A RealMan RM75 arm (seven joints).
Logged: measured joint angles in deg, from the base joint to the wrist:
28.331 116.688 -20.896 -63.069 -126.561 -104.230 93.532
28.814 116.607 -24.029 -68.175 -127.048 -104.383 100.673
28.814 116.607 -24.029 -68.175 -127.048 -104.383 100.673
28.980 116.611 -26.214 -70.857 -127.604 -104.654 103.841
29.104 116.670 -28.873 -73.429 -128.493 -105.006 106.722
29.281 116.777 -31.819 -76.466 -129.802 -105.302 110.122
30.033 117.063 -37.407 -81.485 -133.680 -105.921 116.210
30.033 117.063 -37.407 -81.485 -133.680 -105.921 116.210
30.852 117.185 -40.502 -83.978 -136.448 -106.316 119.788
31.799 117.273 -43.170 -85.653 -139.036 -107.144 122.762
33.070 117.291 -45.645 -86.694 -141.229 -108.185 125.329
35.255 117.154 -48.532 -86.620 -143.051 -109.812 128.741
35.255 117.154 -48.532 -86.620 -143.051 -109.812 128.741
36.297 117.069 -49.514 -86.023 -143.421 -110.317 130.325
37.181 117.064 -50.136 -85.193 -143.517 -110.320 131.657
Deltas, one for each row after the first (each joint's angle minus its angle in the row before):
0.483 -0.081 -3.133 -5.106 -0.487 -0.153 7.141
0.000 0.000 0.000 0.000 0.000 0.000 0.000
0.166 0.004 -2.185 -2.682 -0.556 -0.271 3.168
0.124 0.059 -2.659 -2.572 -0.889 -0.352 2.881
0.177 0.107 -2.946 -3.037 -1.309 -0.296 3.400
0.752 0.286 -5.588 -5.019 -3.878 -0.619 6.088
0.000 0.000 0.000 0.000 0.000 0.000 0.000
0.819 0.122 -3.095 -2.493 -2.768 -0.395 3.578
0.947 0.088 -2.668 -1.675 -2.588 -0.828 2.974
1.271 0.018 -2.475 -1.041 -2.193 -1.041 2.567
2.185 -0.137 -2.887 0.074 -1.822 -1.627 3.412
0.000 0.000 0.000 0.000 0.000 0.000 0.000
1.042 -0.085 -0.982 0.597 -0.370 -0.505 1.584
0.884 -0.005 -0.622 0.830 -0.096 -0.003 1.332

